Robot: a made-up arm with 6 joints.
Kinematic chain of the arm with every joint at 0, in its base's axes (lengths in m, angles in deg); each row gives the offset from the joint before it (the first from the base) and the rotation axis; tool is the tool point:
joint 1: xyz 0 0 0.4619 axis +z
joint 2: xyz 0.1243 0 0 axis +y
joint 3: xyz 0 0 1.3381 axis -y
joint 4: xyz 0 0 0.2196 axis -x
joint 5: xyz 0.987 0 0 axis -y
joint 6: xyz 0.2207 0 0 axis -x
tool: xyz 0 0 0
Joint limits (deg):
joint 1: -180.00..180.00
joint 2: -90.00..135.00
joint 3: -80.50..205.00
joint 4: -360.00..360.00
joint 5: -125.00..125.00
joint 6: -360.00..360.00
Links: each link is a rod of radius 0.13 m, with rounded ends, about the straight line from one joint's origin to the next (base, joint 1, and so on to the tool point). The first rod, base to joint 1, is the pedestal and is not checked.
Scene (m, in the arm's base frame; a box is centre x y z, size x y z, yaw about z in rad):
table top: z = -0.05
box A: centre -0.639 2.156 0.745 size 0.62 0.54 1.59 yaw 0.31
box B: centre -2.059 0.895 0.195 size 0.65 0.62 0.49 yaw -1
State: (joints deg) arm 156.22 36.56 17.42 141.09 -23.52 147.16
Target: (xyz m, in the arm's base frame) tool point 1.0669 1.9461 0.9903
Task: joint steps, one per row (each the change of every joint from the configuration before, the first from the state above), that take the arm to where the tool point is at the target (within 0.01 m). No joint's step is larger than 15 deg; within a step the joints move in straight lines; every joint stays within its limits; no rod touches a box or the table.
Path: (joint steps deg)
1: -14.07 -13.12 0.35 1.14 -5.04 -11.75
2: -14.08 -13.13 0.35 1.14 -5.05 -11.75
3: -14.07 -13.12 0.35 1.13 -5.04 -11.75
4: -14.08 -13.13 0.35 1.14 -5.04 -11.75
5: -7.36 12.22 -1.54 -1.63 3.09 9.40
6: -7.37 12.22 -1.53 -1.62 3.10 9.40
7: -7.37 12.22 -1.54 -1.63 3.09 9.40
8: -7.37 12.22 -1.54 -1.63 3.10 9.40
9: -7.36 12.22 -1.53 -1.63 3.10 9.40

